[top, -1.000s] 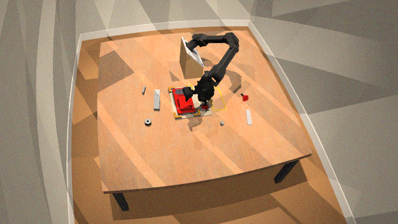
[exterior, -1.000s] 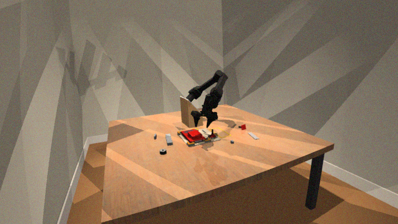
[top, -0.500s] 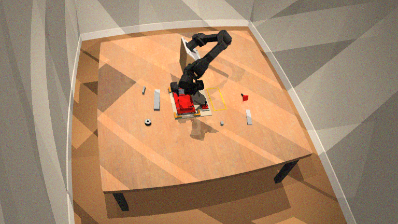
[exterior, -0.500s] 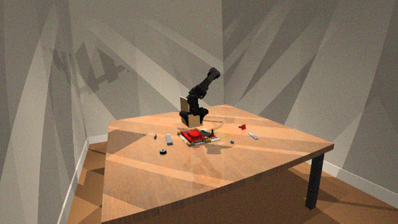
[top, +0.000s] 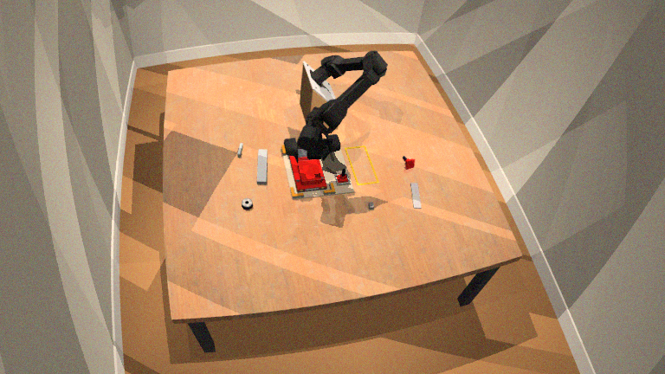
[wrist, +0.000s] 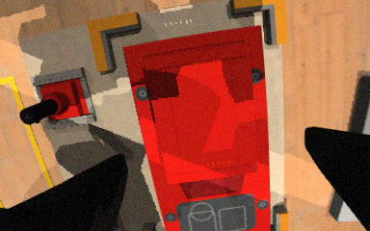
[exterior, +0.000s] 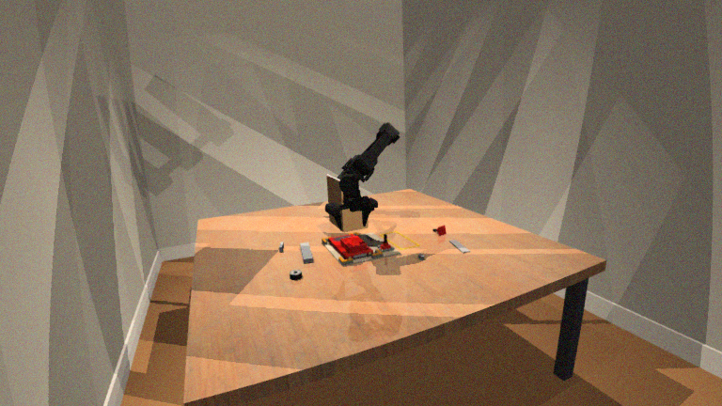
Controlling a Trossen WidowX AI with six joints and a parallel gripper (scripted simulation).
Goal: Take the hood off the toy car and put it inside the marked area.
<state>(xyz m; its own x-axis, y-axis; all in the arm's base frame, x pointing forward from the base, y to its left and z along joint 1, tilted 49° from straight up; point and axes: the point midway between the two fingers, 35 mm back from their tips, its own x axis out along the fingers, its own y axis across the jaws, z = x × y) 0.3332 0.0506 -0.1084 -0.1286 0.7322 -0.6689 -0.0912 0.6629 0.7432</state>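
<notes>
The red hood is 6 cm below my gripper tip. Round my gripper tip: wheel: 11 cm ahead, 23 cm to the right, 9 cm below.
</notes>
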